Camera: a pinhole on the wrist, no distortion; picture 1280 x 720 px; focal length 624.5 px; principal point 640.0 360.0 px. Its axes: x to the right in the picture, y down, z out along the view. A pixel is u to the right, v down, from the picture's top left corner.
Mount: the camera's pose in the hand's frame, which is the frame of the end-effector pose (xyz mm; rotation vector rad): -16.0 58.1 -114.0 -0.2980 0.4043 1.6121
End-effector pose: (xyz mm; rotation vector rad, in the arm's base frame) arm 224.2 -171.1 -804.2 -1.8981 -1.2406 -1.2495
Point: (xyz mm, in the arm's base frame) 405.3 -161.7 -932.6
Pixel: 607.5 562.9
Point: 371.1 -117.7 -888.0
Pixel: 482.2 449.0
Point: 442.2 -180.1 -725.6
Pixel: 795.3 41.4
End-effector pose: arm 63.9 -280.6 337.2 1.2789 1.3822 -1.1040
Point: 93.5 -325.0 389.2
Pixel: 171.2 660.2
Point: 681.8 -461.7 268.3
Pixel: 1043.6 320.5
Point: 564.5 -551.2 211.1
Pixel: 855.5 288.9
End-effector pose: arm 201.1 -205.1 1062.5 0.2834 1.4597 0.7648
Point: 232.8 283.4 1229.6
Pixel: 937.4 107.5
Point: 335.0 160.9 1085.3
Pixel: 646.2 54.1
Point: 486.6 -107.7 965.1
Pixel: 43.7 173.6
